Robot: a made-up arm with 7 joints.
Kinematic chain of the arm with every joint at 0, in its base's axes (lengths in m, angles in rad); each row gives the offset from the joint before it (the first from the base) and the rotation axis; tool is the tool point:
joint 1: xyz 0 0 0.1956 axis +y
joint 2: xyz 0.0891 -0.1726 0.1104 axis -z
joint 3: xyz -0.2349 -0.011 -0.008 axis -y
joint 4: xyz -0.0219 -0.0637 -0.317 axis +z
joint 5: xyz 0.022 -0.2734 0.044 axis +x
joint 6: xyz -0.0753 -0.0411 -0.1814 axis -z
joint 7: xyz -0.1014 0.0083 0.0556 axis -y
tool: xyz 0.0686 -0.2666 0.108
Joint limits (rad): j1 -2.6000..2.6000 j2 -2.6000..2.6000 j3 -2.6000..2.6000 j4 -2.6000..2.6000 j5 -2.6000..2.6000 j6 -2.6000..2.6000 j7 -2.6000..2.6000
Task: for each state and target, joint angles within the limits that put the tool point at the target. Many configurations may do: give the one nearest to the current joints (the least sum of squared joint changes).
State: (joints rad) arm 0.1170 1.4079 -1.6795 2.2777 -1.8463 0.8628 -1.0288
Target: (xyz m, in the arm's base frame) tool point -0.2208 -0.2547 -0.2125
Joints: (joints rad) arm -0.1861 0.6535 -1.3709 1.6966 -1.5496 1.1452 -1.3011
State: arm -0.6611 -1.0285 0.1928 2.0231 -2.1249 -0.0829 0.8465
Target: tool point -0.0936 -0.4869 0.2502
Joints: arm -0.9637 -0.3180 0.3097 1.4178 -2.2116 -0.1379 1.0848
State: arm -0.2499 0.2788 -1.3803 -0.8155 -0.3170 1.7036 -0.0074
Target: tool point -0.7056 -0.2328 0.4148
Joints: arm -0.3794 0.1218 -1.2720 -0.6631 -0.2860 1.4970 -0.1871
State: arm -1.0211 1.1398 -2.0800 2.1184 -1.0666 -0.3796 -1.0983
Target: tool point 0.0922 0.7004 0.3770
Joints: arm -1.0113 1.4712 -2.4375 2.0144 -0.3901 -0.2195 -1.5384
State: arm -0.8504 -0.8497 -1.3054 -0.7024 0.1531 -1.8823 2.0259
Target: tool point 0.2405 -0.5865 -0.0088
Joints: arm -0.8338 -0.6460 -0.7869 -0.0778 0.3978 -2.5598 1.9660
